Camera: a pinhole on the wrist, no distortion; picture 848 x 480 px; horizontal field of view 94.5 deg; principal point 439.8 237.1 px. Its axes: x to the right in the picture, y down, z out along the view. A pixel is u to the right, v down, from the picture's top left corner.
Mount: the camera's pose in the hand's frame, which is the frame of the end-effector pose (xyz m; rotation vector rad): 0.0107 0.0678 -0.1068 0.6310 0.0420 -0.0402
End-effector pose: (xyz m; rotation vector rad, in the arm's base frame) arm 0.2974 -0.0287 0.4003 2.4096 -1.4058 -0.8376
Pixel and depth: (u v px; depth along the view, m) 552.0 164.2 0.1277
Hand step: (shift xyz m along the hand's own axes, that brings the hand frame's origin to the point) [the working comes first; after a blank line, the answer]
In the camera's frame: 0.0366 -0.0238 0.1277

0.0494 -0.0277 -0.0197
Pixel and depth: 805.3 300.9 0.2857
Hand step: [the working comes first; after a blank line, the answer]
In the camera's frame: 0.2664 0.0465 0.2857

0.2867 -0.0700 0.1373
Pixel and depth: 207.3 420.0 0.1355
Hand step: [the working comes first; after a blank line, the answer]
In the camera's frame: -0.0804 0.0632 0.1355

-0.0627 0.0408 0.0439
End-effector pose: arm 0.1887 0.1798 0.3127 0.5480 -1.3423 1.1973
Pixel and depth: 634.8 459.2 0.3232
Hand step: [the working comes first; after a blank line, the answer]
In the camera's frame: 0.1608 0.1831 0.3232

0.1892 0.0207 0.2535
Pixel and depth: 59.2 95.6 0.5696
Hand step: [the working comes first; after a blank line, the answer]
In the camera's frame: -0.5531 -0.2056 0.5696

-0.5365 -0.4207 0.2601
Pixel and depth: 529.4 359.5 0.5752
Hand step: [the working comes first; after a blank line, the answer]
In the camera's frame: 0.1315 0.1796 0.5752

0.1665 -0.1302 0.4562
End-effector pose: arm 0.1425 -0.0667 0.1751 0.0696 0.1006 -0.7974
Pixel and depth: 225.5 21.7 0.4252
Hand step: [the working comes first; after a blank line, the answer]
In the camera's frame: -0.2325 -0.2337 0.4252

-0.2217 -0.3660 0.1106
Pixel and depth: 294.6 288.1 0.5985
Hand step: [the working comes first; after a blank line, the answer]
In the camera's frame: -0.2217 0.0779 0.5985

-0.1906 -0.2173 0.4332
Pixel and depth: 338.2 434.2 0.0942
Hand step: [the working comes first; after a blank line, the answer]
In the camera's frame: -0.0244 0.0474 0.0942

-0.0088 0.0510 -0.0017
